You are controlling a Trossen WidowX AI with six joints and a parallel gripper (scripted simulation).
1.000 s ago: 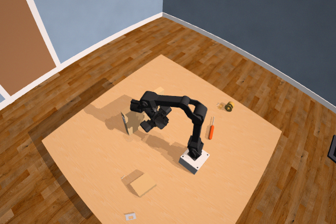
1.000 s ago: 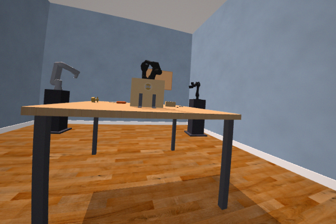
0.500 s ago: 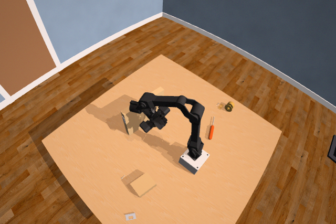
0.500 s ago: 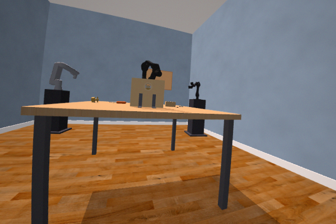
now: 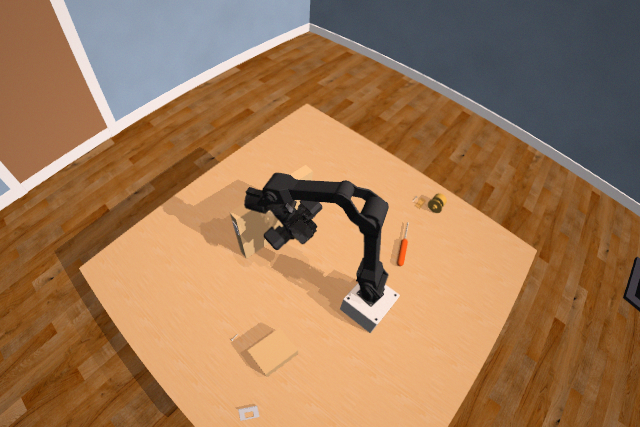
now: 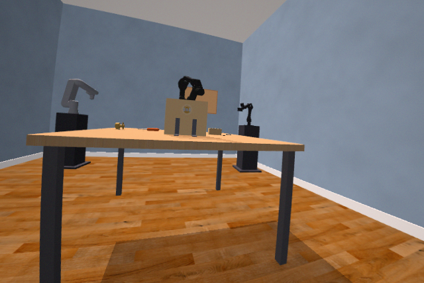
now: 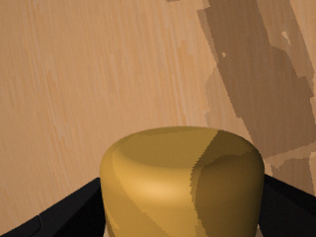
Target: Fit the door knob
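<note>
My hand is 13 cm short of the square socket, 3 cm above it and 1 cm to the left of it. Round my hand: upright wooden slab 13 cm ahead, 6 cm below, 1 cm to the right; then orange screwdriver 34 cm to the right, 22 cm behind, 20 cm below; then small wood block 28 cm to the left, 21 cm behind, 18 cm below.
</note>
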